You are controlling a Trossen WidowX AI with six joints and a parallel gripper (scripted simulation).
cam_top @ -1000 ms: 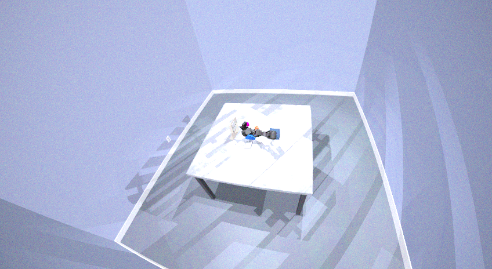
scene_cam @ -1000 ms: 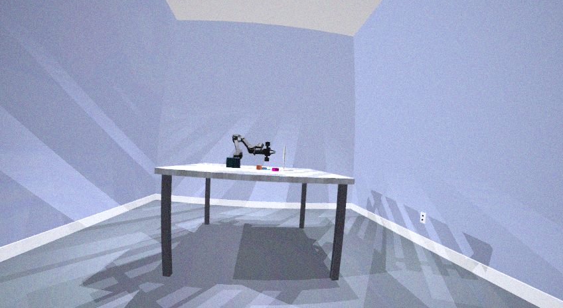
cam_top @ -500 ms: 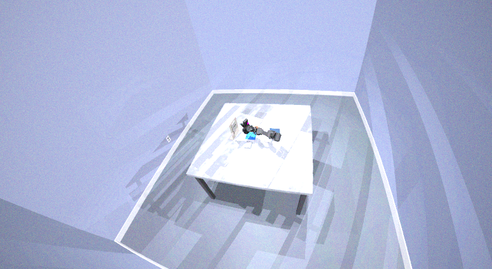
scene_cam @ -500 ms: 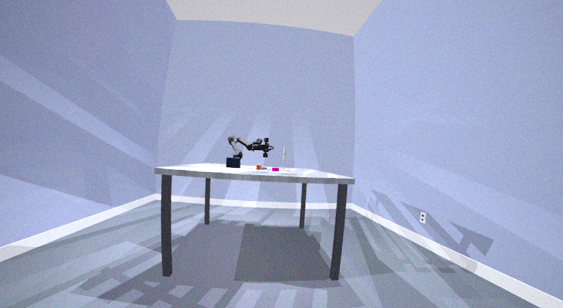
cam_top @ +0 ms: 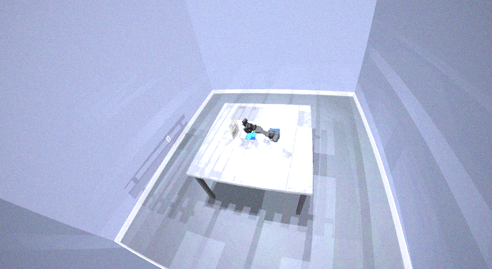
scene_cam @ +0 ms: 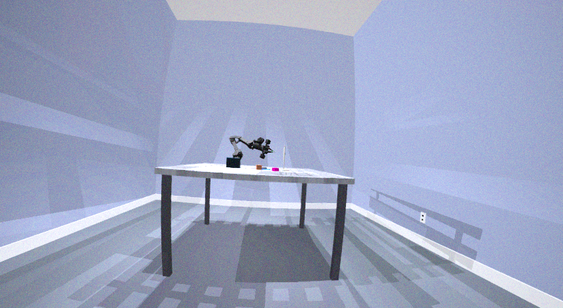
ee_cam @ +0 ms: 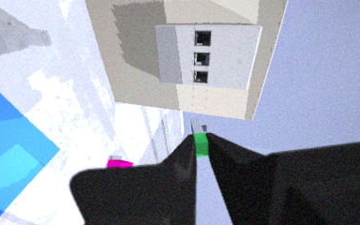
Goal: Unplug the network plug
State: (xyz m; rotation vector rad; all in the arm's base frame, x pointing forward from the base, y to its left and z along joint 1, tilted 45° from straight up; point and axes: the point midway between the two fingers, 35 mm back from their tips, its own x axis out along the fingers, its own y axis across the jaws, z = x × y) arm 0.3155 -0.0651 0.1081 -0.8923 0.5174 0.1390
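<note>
Right now the blue marked square is 8 cm behind my gripper tip, 1 cm to the left of it and 17 cm below it. From my gripper tip the other things lie so: network plug (1 cm ahead); then beige panel (12 cm ahead, 2 cm to the left, 7 cm below).
</note>
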